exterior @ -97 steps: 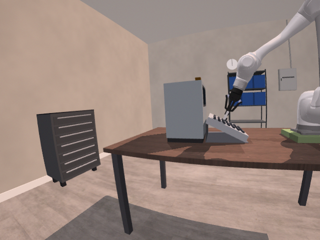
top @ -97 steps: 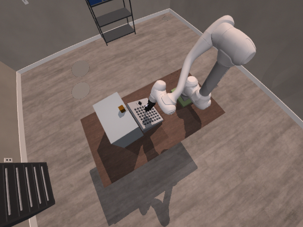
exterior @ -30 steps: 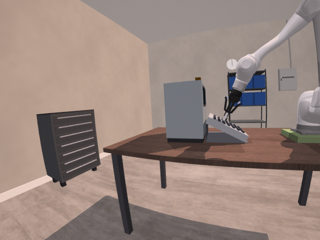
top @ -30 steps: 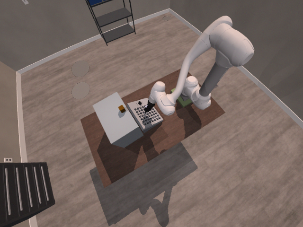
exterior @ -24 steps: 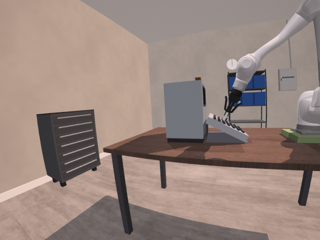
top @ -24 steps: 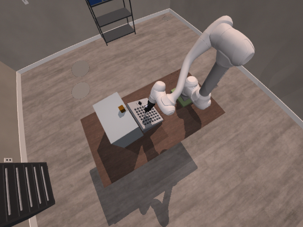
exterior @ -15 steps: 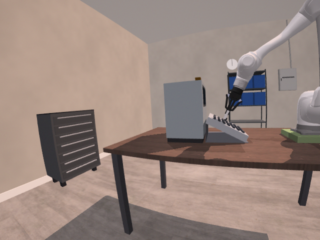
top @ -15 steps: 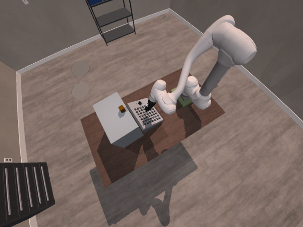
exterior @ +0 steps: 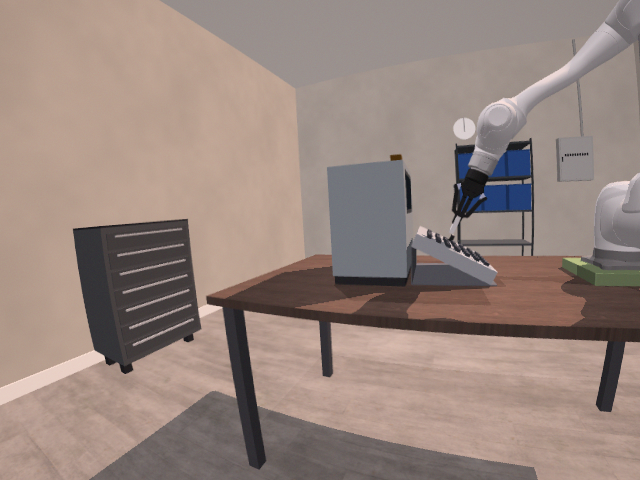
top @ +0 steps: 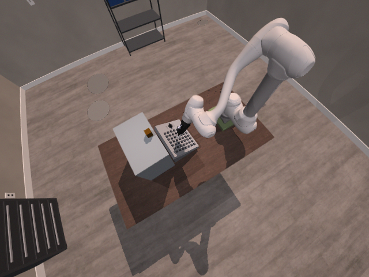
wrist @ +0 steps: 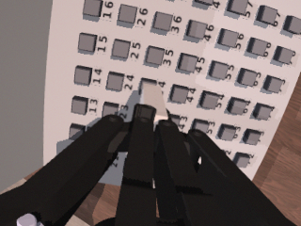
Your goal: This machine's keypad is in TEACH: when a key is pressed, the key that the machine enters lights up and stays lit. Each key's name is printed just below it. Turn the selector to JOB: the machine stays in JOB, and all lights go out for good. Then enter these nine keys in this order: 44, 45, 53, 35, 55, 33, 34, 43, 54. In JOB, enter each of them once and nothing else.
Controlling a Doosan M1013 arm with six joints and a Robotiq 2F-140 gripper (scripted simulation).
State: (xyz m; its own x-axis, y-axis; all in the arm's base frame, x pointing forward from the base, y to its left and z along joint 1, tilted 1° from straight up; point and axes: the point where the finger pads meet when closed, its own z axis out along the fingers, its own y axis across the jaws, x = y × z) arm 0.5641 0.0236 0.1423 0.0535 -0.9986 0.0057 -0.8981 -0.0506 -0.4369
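Now: the key 44 70 mm below my hand. Also, from my hand: black selector knob: 170 mm to the right, 60 mm below, 10 mm ahead; sloped keypad: 110 mm below, 50 mm to the right, 30 mm ahead.
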